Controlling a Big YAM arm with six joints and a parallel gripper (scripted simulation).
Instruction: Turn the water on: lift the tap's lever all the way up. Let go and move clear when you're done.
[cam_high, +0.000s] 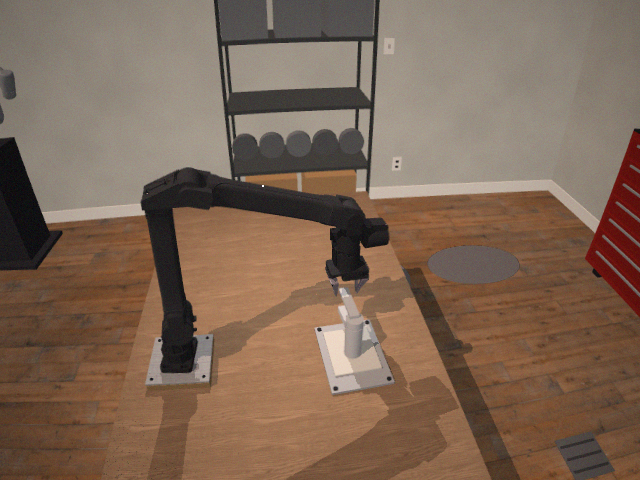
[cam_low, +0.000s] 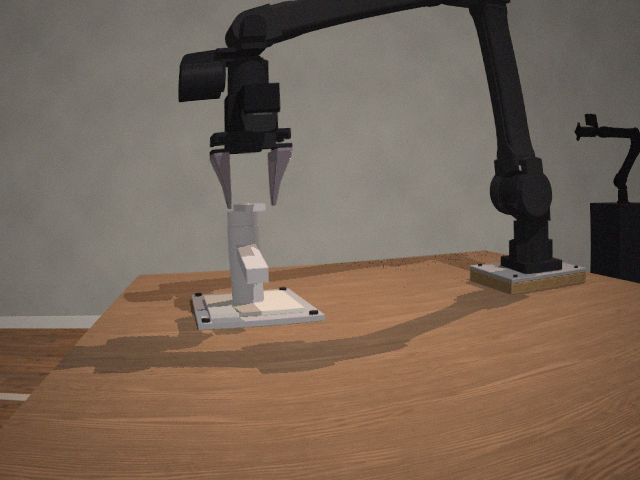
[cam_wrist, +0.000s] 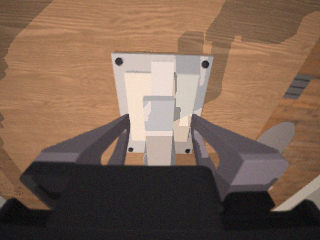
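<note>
Now: the lever 4 cm to the right of my hand and 1 cm below it. Also, from my hand: white tap (6 cm to the right, 6 cm below, 1 cm ahead).
</note>
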